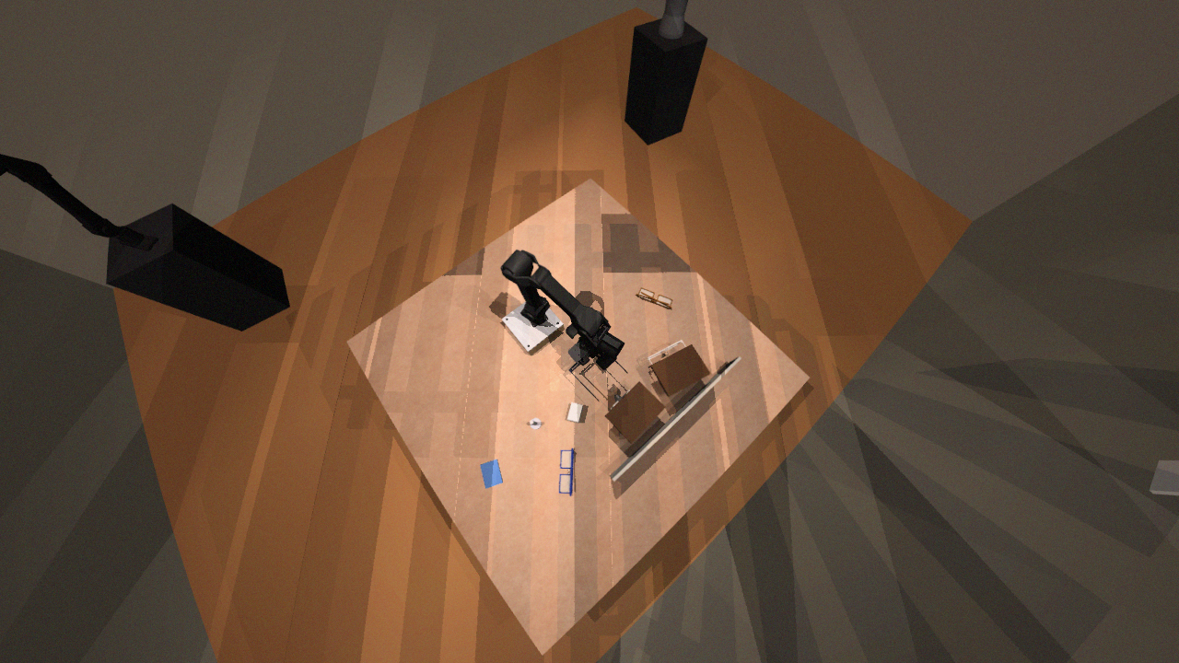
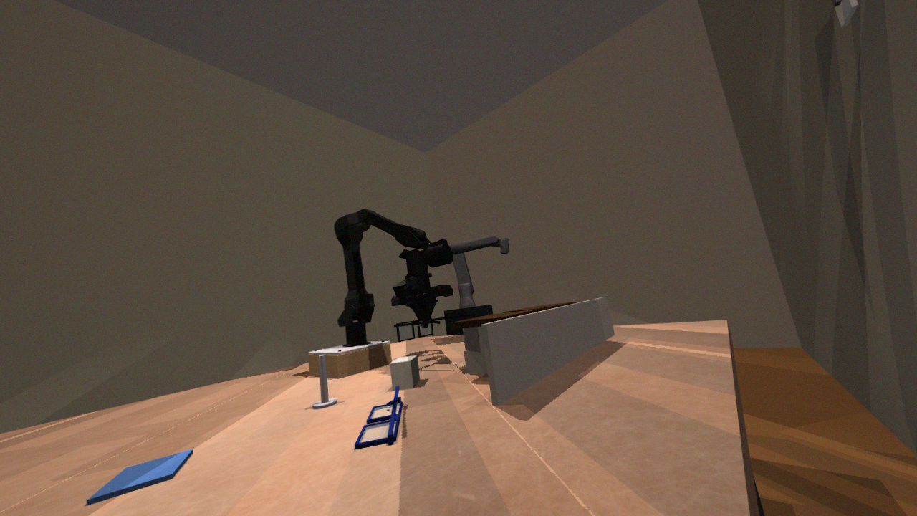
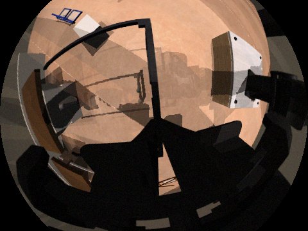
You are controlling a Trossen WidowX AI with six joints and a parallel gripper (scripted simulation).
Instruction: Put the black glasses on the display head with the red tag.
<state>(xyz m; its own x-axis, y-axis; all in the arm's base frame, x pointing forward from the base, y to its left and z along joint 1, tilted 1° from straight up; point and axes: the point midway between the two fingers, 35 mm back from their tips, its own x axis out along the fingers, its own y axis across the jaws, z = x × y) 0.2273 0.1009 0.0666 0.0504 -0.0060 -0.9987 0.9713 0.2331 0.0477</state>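
My gripper tip is now 23 cm short of the grey display head, 4 cm above it and 1 cm to the right of it. Round my gripper tip: grey post 29 cm to the right, 11 cm ahead, 7 cm below; white cube 15 cm to the right, 15 cm ahead, 7 cm below; long grey panel 34 cm ahead, 14 cm to the left, 4 cm below.
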